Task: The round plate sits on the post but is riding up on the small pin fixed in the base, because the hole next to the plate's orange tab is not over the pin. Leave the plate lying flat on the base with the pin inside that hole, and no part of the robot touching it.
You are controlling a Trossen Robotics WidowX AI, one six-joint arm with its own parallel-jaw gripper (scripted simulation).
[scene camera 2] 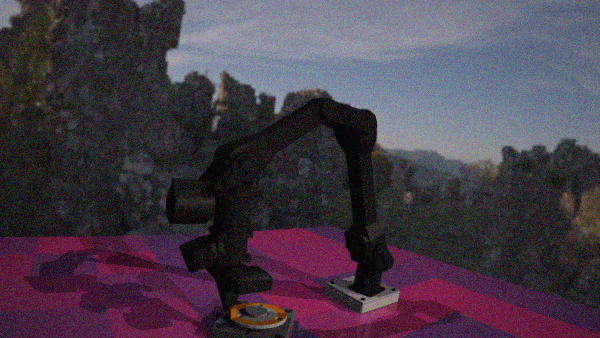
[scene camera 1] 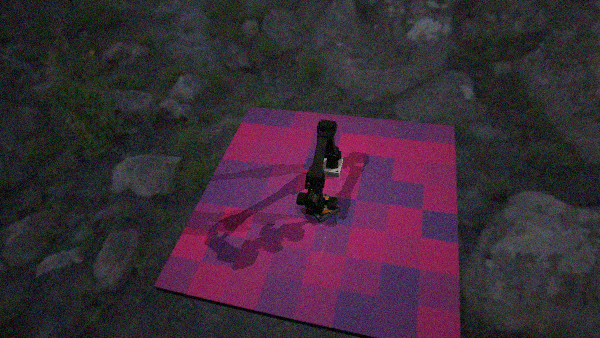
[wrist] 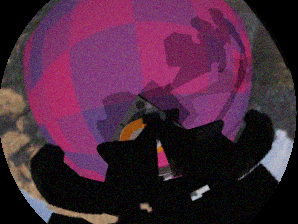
Path:
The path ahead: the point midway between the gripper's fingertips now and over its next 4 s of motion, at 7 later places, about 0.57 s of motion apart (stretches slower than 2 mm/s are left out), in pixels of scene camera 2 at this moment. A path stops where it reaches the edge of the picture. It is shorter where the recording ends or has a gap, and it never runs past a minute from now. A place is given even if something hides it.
The gripper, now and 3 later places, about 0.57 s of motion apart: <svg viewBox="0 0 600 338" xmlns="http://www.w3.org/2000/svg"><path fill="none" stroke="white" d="M227 309L230 313L238 317L243 298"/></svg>

